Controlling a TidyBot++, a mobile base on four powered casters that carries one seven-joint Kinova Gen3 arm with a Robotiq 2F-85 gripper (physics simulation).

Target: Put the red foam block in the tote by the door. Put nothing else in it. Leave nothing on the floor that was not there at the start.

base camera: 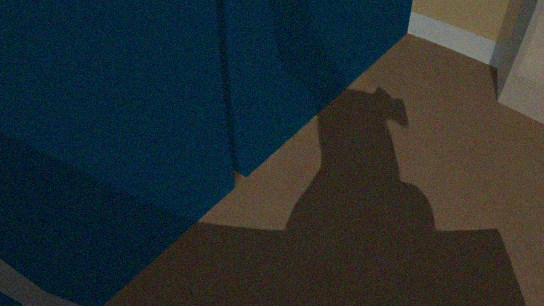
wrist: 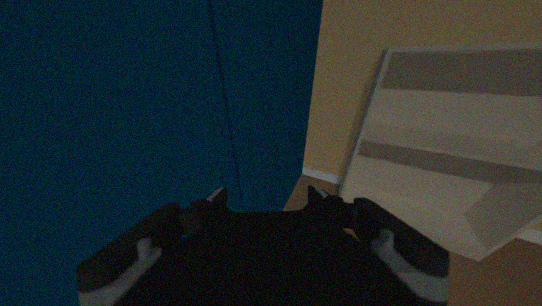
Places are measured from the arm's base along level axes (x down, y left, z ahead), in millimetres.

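Where they show: gripper, fingertip midpoint: point(wrist: 267, 195).
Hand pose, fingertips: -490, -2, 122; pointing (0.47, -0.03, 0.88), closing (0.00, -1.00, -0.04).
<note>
After its pixels a point has its place, as x, y, z.
My gripper point(wrist: 267, 195) @(-490, -2, 122) is open, with its two dark fingertips apart and no object seen between them. It points towards a large blue panel and the floor beyond its edge. The red foam block does not show in either view. The tote and the door do not show in either view.
A tall blue panel point(base camera: 125, 90) @(171, 154, 308) point(wrist: 125, 100) @(-567, 193, 244) with a vertical seam fills the left, close by. A white shelf unit point(wrist: 425, 112) @(-352, -966, 807) stands against the yellow wall point(wrist: 345, 30) @(-776, -539, 1136) at the right. The robot's shadow lies across the brown floor point(base camera: 460, 165) @(397, -305, 481).
</note>
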